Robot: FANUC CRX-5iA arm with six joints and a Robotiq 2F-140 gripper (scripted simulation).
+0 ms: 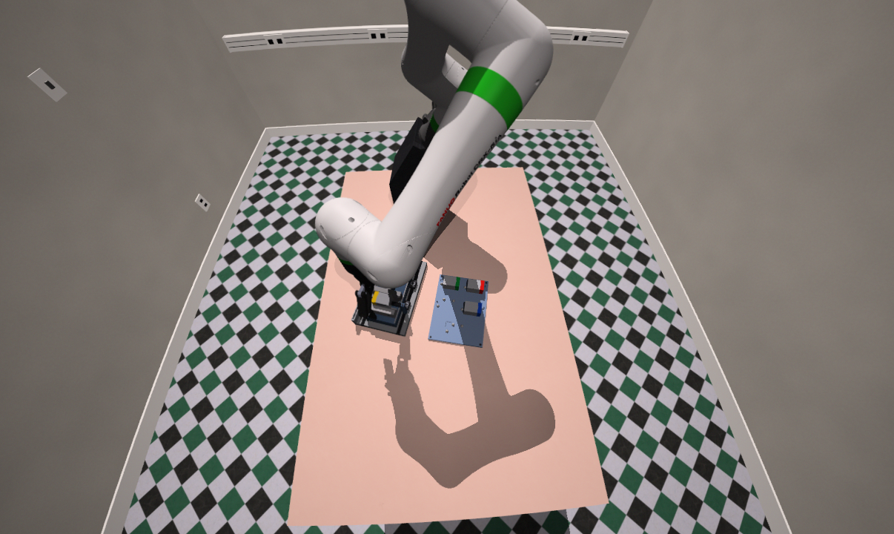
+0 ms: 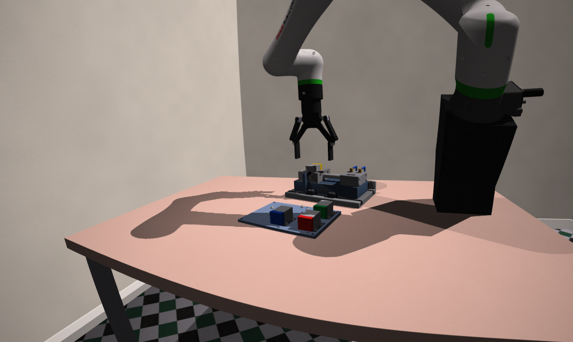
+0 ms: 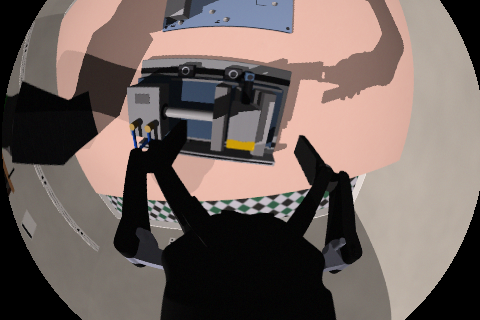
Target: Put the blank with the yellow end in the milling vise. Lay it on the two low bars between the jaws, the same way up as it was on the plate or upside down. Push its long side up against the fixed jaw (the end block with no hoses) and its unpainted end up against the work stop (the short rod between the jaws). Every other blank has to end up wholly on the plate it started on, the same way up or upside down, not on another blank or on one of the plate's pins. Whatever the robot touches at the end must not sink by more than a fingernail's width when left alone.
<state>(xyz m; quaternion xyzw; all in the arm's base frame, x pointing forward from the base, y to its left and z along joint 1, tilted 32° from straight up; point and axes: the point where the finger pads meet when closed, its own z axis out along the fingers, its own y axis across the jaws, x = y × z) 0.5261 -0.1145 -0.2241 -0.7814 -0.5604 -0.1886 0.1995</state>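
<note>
Now: hand 50 mm above the yellow-ended blank. The rest, counted from my hand: green-ended blank: 240 mm to the left, 120 mm below, 80 mm behind; then fixed jaw: 70 mm below, 30 mm ahead, 10 mm to the right; then plate: 260 mm to the left, 140 mm below, 20 mm ahead.
</note>
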